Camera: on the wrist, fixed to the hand. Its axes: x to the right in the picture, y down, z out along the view.
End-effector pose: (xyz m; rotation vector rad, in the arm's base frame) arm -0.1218 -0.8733 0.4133 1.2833 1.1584 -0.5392
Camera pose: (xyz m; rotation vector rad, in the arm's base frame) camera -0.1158 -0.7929 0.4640 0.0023 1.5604 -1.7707
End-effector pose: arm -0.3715 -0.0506 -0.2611 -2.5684 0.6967 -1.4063
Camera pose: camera -0.4622 -0.0770 -0.2493 2.3449 1.1725 0.5544
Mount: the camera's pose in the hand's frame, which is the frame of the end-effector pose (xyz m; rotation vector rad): -0.0206 0.0496 -0.0786 -0.0130 -0.4463 -1.5100
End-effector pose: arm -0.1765 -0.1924 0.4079 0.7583 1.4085 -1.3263
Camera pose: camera -0.1440 -0.1031 0.4018 -0.8508 1.5560 -2.3382
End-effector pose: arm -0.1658 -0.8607 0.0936 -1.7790 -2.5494 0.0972
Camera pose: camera -0.1074 -0.8604 0.1688 -0.4616 2.8102 -0.3518
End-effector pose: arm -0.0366 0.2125 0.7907 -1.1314 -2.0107 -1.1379
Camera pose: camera 0.0216 0.1497 0.8324 -0.3411 2.3771 1.1200
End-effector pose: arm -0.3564 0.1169 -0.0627 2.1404 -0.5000 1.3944
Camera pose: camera -0.4494 0.1263 -0.0446 1.8991 0.8476 0.0565
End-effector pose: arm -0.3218 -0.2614 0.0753 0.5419 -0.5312 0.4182
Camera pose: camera -0.3346 -0.1818 0.0246 0.8716 -0.4114 -1.1632
